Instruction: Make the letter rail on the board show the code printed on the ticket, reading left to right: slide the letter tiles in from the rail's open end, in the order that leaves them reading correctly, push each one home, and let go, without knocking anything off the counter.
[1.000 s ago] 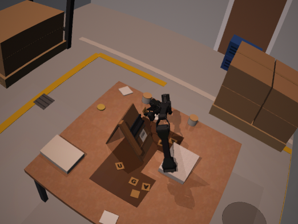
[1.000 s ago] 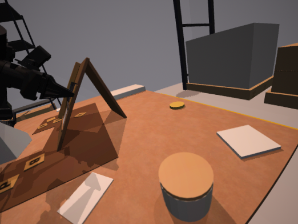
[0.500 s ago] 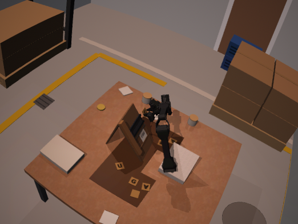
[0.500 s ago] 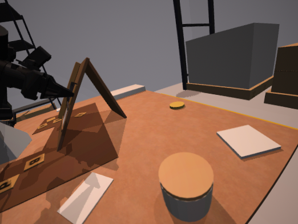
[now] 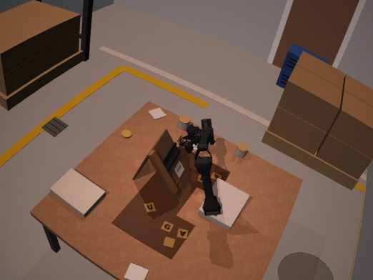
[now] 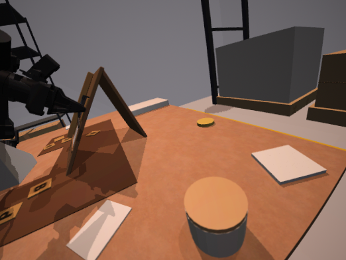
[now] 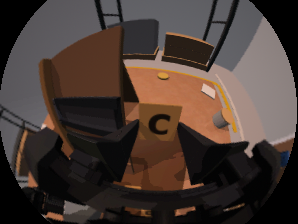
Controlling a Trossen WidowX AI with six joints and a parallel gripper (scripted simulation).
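Right now the white ticket is 70 mm behind my gripper tip, 120 mm to the left of it and 80 mm below it. From my gripper tip the other things lie so: dark mat (170 mm behind, 240 mm to the left, 180 mm below); then yellow disc (390 mm ahead, 170 mm below); then white card (40 mm behind, 210 mm to the right, 180 mm below).
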